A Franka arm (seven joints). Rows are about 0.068 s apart.
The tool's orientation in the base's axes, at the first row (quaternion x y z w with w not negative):
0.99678, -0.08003, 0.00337, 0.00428
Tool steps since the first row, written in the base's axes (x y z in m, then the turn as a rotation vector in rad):
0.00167, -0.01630, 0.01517, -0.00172, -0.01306, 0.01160
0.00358, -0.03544, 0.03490, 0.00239, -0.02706, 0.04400
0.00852, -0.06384, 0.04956, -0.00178, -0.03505, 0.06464
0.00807, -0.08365, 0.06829, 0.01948, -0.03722, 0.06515
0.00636, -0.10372, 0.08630, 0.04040, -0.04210, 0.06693
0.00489, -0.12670, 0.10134, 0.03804, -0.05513, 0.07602
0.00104, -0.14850, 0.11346, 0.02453, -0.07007, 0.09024
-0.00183, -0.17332, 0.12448, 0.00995, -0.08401, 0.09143
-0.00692, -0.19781, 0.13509, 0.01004, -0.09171, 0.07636
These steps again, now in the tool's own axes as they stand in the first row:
0.00436, 0.01595, -0.01501, 0.00047, 0.01326, -0.01149
0.00945, 0.03469, -0.03455, 0.00700, 0.02668, -0.04374
0.01896, 0.06206, -0.04893, 0.00431, 0.03540, -0.06433
0.02182, 0.08183, -0.06748, 0.02565, 0.03415, -0.06469
0.02346, 0.10206, -0.08532, 0.04709, 0.03565, -0.06630
0.02579, 0.12510, -0.10016, 0.04691, 0.04896, -0.07529
0.02555, 0.14733, -0.11210, 0.03606, 0.06598, -0.08945
0.02676, 0.17238, -0.12291, 0.02390, 0.08207, -0.09060
0.02572, 0.19745, -0.13333, 0.02511, 0.08954, -0.07546

